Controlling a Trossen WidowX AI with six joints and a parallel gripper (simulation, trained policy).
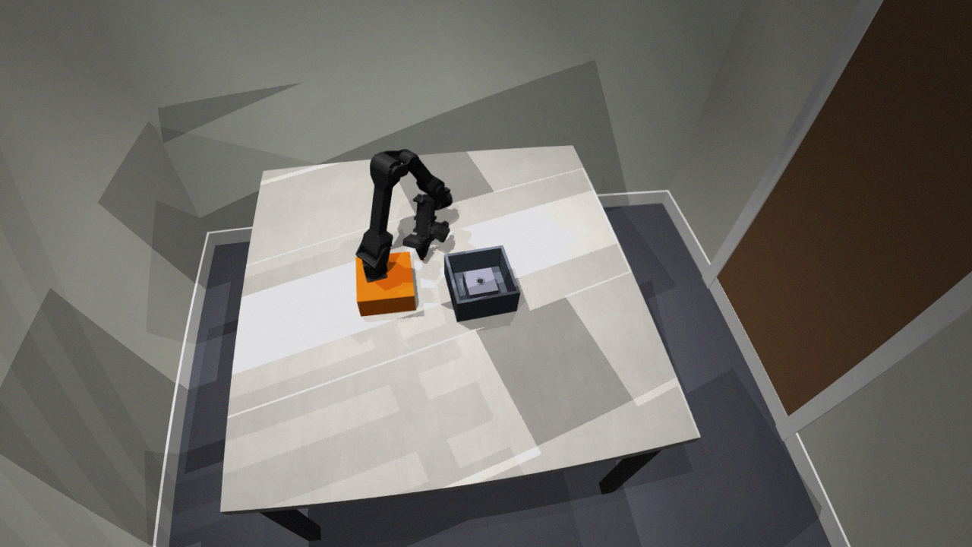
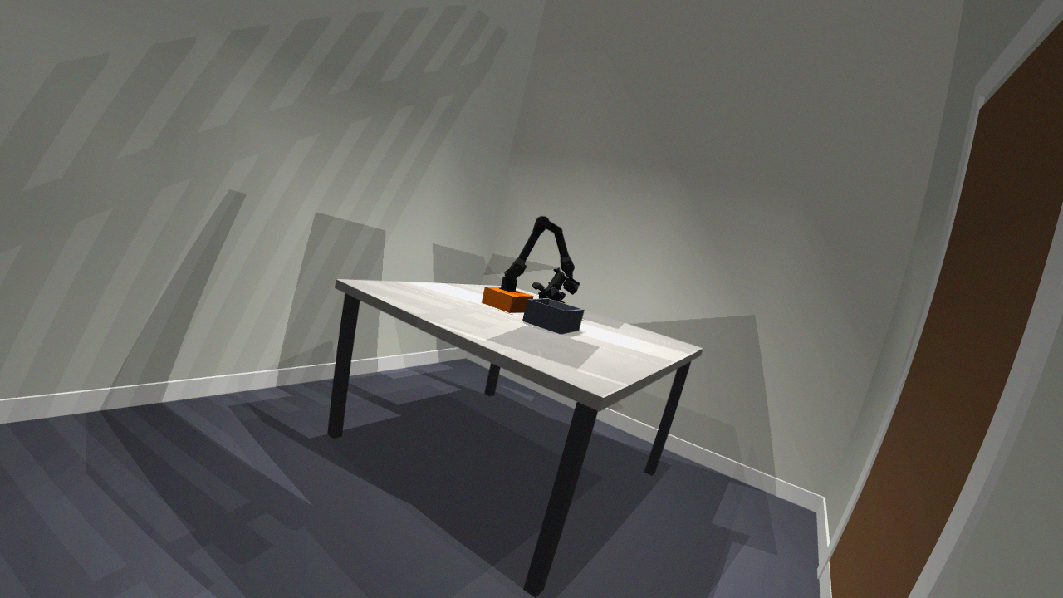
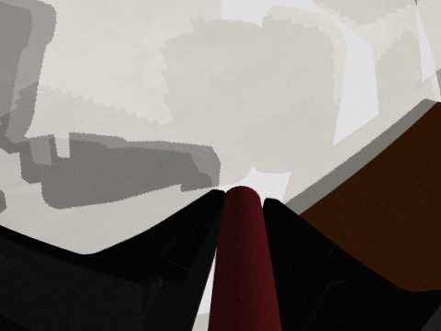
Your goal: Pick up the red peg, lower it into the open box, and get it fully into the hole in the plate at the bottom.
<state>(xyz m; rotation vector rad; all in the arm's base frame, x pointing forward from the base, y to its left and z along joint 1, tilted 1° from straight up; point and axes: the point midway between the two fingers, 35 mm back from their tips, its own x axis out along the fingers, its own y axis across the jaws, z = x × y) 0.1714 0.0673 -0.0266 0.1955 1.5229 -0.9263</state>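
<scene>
My gripper tip is 170 mm to the left of the grey plate, 140 mm short of it and 20 mm below it. Round my gripper tip: red peg: 30 mm above, 10 mm to the left, 10 mm ahead; dark grey box: 170 mm to the right, 140 mm ahead.
</scene>
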